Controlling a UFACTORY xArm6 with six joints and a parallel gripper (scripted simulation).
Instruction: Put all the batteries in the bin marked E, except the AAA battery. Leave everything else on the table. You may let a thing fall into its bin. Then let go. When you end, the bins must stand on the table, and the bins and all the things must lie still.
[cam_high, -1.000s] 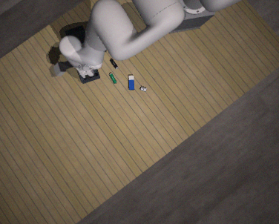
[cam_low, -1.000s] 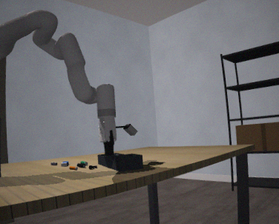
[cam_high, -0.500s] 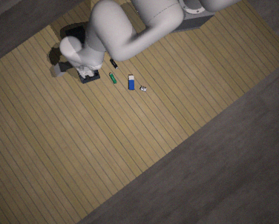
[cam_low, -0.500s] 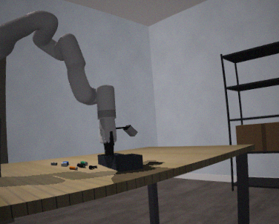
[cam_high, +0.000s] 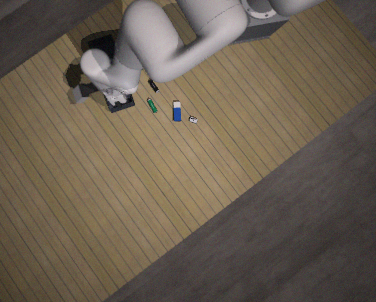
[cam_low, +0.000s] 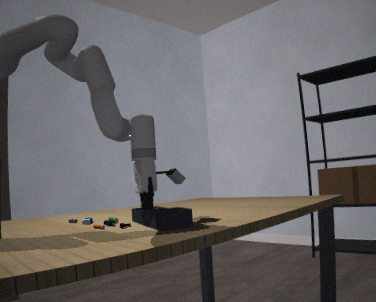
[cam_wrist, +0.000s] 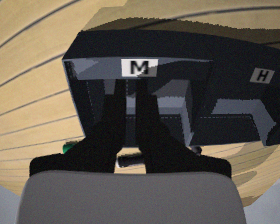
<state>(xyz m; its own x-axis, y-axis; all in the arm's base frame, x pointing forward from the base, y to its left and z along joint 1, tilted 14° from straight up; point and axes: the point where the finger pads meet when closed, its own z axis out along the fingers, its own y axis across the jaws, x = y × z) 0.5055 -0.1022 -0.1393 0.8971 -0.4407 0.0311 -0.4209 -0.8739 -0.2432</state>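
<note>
Right now my hand is 9 cm to the right of the green battery, 6 cm past it and 3 cm above it. From my hand the other things lie so: orange battery 16 cm behind, 3 cm below, 2 cm to the left; dark bin 8 cm to the right, 3 cm behind, 1 cm below; black cylindrical battery 11 cm behind, 5 cm to the left, 3 cm below.
</note>
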